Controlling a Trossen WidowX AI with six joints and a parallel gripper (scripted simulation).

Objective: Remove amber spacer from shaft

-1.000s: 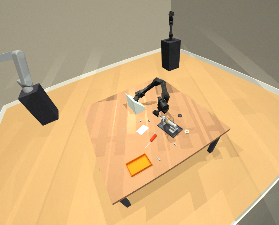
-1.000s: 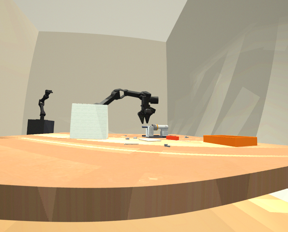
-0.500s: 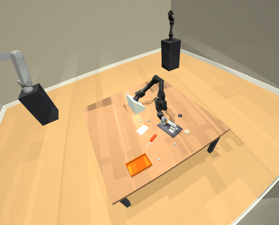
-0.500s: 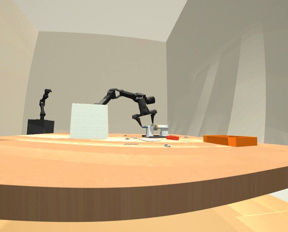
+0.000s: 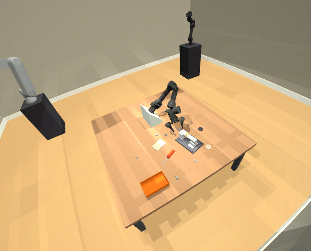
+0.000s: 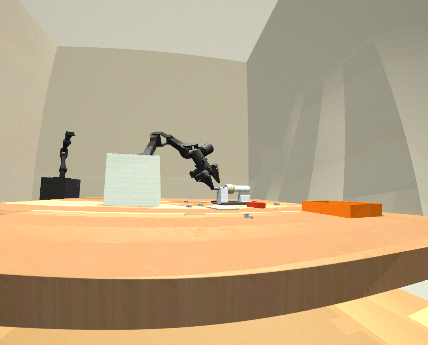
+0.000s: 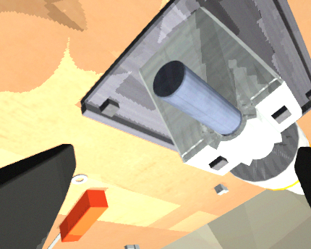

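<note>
The dark shaft lies 50 mm ahead of my gripper tip, 30 mm to the left of it and 10 mm below it. Round my gripper tip: beige card (210 mm to the right, 90 mm below, 10 mm behind); then black washer (240 mm to the left, 90 mm below, 40 mm ahead); then amber spacer (90 mm ahead, 40 mm to the left, 10 mm below).
</note>
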